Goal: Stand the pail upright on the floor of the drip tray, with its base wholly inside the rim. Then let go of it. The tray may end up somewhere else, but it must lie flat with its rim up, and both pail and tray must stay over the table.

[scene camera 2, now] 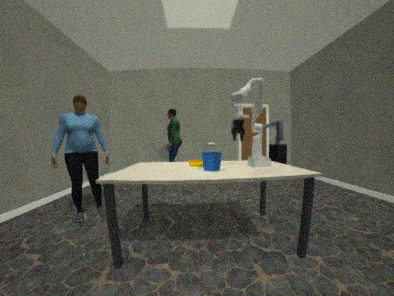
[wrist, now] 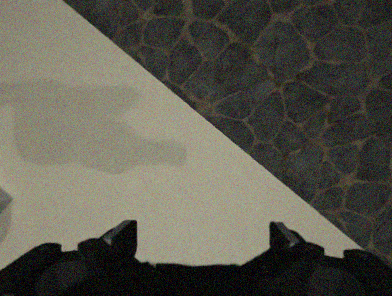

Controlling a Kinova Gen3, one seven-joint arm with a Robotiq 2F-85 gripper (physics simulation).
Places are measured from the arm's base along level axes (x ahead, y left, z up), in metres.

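Pixels of known places: gripper, fingertip midpoint: [scene camera 2: 238, 140] [wrist: 202, 235]; arm's base at its link origin: [scene camera 2: 256, 156].
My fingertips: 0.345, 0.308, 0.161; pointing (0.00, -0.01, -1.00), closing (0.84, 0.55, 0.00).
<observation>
For each thing: its middle in the pictures, then the offset to it from my fingertips, as dx, dy, dz. "pt": a spot on its surface instead. Level surfaces: height alone.
- blue pail at a spot on its surface: [scene camera 2: 211, 161] pt +0.154, -0.182, -0.169
- yellow drip tray at the middle of its body: [scene camera 2: 201, 163] +0.170, -0.561, -0.239
- pale table at its surface level: dz -0.256
A blue pail [scene camera 2: 211, 161] stands upright on the table in the scene view, with its handle and a pale grip raised above its rim. The yellow drip tray [scene camera 2: 195, 163] lies on the table behind the pail and to its left in that view; the pail hides part of it. My gripper [scene camera 2: 238, 138] [wrist: 202, 235] is open and empty, high above the table, to the right of the pail in the scene view. In the wrist view the fingers stand wide apart over the table top. Neither pail nor tray can be made out in the wrist view.
The pale table [scene camera 2: 150, 172] [wrist: 200, 200] has an edge running diagonally through the wrist view, with stone floor beyond. The arm's base [scene camera 2: 259, 162] stands on the table at the right. Two people, one in blue [scene camera 2: 80, 132] and one in green [scene camera 2: 174, 131], stand beyond the table.
</observation>
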